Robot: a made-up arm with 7 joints. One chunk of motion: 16 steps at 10 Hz.
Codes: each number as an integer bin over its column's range. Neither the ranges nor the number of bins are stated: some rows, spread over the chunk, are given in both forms.
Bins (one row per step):
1: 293 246 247 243 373 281 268
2: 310 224 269 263 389 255 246
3: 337 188 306 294 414 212 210
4: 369 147 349 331 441 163 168
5: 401 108 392 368 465 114 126
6: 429 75 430 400 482 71 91
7: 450 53 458 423 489 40 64
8: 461 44 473 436 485 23 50
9: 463 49 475 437 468 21 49
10: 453 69 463 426 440 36 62
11: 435 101 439 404 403 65 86
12: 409 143 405 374 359 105 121
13: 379 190 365 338 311 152 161
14: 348 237 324 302 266 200 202
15: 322 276 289 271 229 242 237
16: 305 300 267 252 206 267 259
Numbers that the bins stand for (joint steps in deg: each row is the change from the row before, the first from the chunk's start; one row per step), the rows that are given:
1: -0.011 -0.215 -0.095 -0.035 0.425 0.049 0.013
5: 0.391 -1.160 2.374 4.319 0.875 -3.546 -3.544
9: 0.622 -1.564 3.787 6.722 0.890 -5.548 -5.473
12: 0.421 -0.921 2.595 4.528 0.356 -3.740 -3.669
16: 0.034 0.155 0.246 0.278 -0.392 -0.252 -0.212
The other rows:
2: 0.053 -0.366 0.280 0.661 0.503 -0.511 -0.538
3: 0.153 -0.612 0.910 1.741 0.625 -1.436 -1.440
4: 0.272 -0.893 1.642 3.030 0.758 -2.491 -2.492
6: 0.495 -1.386 3.021 5.433 0.958 -4.472 -4.421
7: 0.573 -1.537 3.498 6.235 0.992 -5.139 -5.097
8: 0.614 -1.599 3.753 6.687 0.973 -5.505 -5.448
10: 0.584 -1.427 3.583 6.339 0.753 -5.225 -5.147
11: 0.517 -1.208 3.174 5.573 0.572 -4.601 -4.546
13: 0.309 -0.599 1.914 3.274 0.122 -2.728 -2.667
14: 0.194 -0.277 1.216 2.020 -0.099 -1.695 -1.640
15: 0.097 -0.010 0.620 0.940 -0.280 -0.791 -0.763

